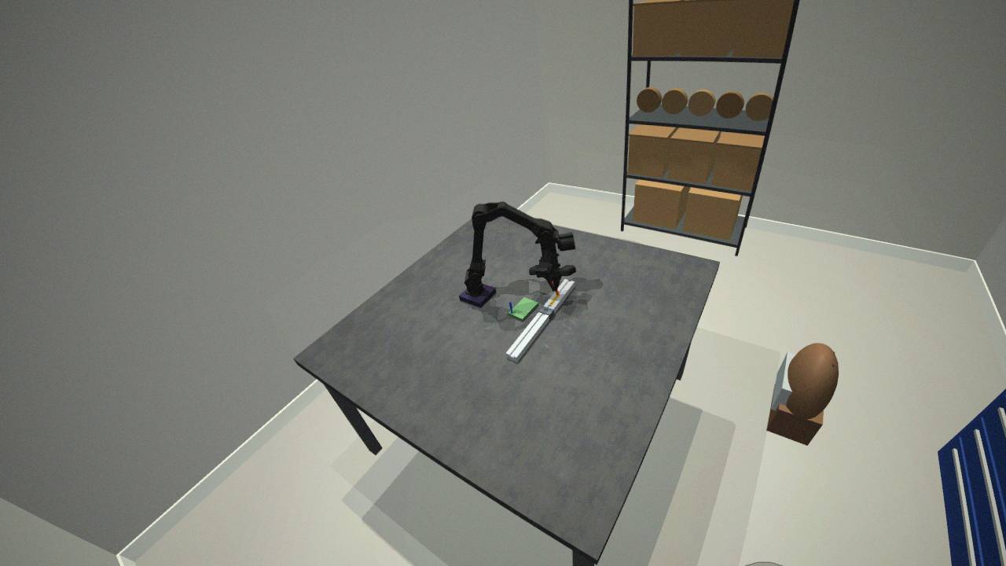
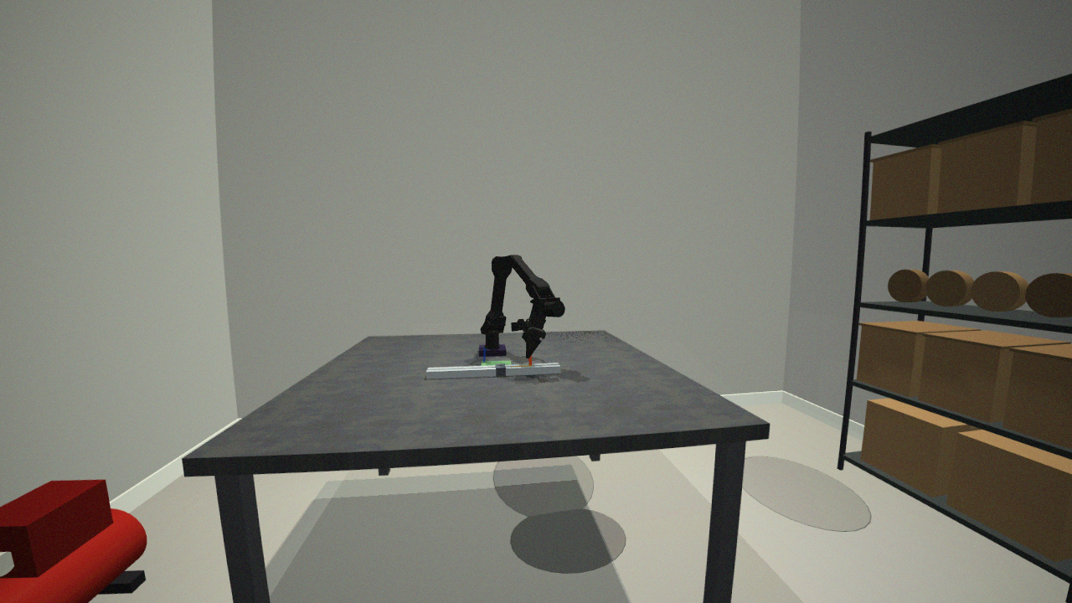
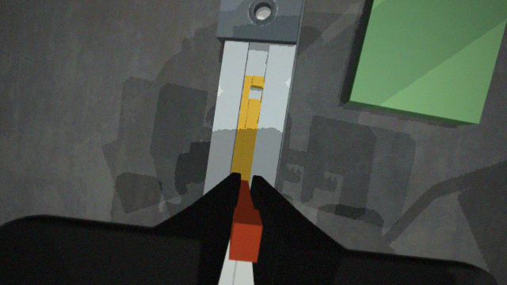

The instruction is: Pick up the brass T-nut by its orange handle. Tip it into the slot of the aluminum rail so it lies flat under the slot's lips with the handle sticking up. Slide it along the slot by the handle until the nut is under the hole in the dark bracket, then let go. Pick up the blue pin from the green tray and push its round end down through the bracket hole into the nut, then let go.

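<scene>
Now: the blue pin 150 mm to the right of my gripper tip, 110 mm behind it and 20 mm below it. From my gripper tip the other things lie so: green tray (130 mm to the right, 100 mm behind, 40 mm below).
</scene>
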